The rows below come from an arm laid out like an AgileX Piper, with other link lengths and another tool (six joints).
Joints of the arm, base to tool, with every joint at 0 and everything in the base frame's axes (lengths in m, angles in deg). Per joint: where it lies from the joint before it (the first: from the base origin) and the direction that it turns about. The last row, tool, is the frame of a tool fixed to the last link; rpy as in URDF.
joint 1: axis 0 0 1 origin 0.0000 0.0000 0.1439
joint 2: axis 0 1 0 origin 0.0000 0.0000 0.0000
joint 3: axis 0 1 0 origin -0.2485 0.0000 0.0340
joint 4: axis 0.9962 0 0.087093 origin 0.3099 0.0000 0.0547
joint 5: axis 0 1 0 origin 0.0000 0.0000 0.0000
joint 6: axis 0.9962 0 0.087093 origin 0.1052 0.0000 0.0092
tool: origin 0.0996 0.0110 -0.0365 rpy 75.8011 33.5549 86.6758
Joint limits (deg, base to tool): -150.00..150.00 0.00..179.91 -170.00..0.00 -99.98..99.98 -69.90..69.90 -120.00..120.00
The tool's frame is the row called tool.
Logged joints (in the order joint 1, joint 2, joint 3, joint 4, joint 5, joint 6), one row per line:
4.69, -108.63, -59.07, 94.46, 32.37, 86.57
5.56, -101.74, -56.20, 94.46, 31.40, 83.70
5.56, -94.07, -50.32, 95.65, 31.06, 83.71
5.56, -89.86, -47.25, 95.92, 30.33, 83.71
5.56, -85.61, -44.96, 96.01, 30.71, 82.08
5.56, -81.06, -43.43, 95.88, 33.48, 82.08
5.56, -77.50, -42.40, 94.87, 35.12, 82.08
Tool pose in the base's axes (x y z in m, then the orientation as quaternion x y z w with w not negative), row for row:
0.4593, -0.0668, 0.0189, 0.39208, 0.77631, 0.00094, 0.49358
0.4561, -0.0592, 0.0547, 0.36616, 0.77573, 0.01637, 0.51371
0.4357, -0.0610, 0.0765, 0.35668, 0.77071, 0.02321, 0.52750
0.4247, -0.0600, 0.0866, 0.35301, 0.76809, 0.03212, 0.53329
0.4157, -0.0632, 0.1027, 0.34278, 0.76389, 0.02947, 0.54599
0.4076, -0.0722, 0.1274, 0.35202, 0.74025, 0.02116, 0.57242
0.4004, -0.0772, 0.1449, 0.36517, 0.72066, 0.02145, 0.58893
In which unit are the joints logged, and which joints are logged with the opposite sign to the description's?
The joints are logged in degrees. Opposite sign: joint 2, joint 4.
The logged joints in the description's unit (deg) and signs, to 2 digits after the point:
4.69, 108.63, -59.07, -94.46, 32.37, 86.57
5.56, 101.74, -56.20, -94.46, 31.40, 83.70
5.56, 94.07, -50.32, -95.65, 31.06, 83.71
5.56, 89.86, -47.25, -95.92, 30.33, 83.71
5.56, 85.61, -44.96, -96.01, 30.71, 82.08
5.56, 81.06, -43.43, -95.88, 33.48, 82.08
5.56, 77.50, -42.40, -94.87, 35.12, 82.08

